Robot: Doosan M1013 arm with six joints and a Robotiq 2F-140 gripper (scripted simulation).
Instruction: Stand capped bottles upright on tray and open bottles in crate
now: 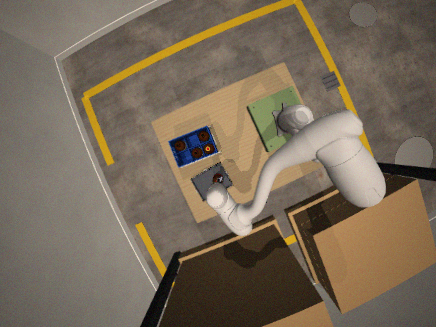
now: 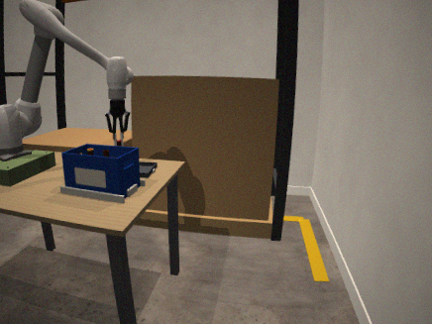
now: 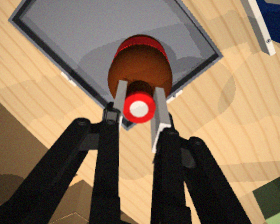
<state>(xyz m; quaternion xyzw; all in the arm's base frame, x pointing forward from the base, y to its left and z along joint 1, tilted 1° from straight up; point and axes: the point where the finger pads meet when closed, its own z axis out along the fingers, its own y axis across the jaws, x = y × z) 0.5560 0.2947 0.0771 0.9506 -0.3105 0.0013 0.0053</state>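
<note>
Now: hand 23 cm to the left of the brown capped bottle, 8 cm above it and 2 cm short of it. Round my hand: grey tray (15 cm below, 5 cm ahead, 1 cm to the left); then blue crate (26 cm to the right, 11 cm ahead, 8 cm below); then uncapped bottle (29 cm to the right, 21 cm ahead, 8 cm below).
</note>
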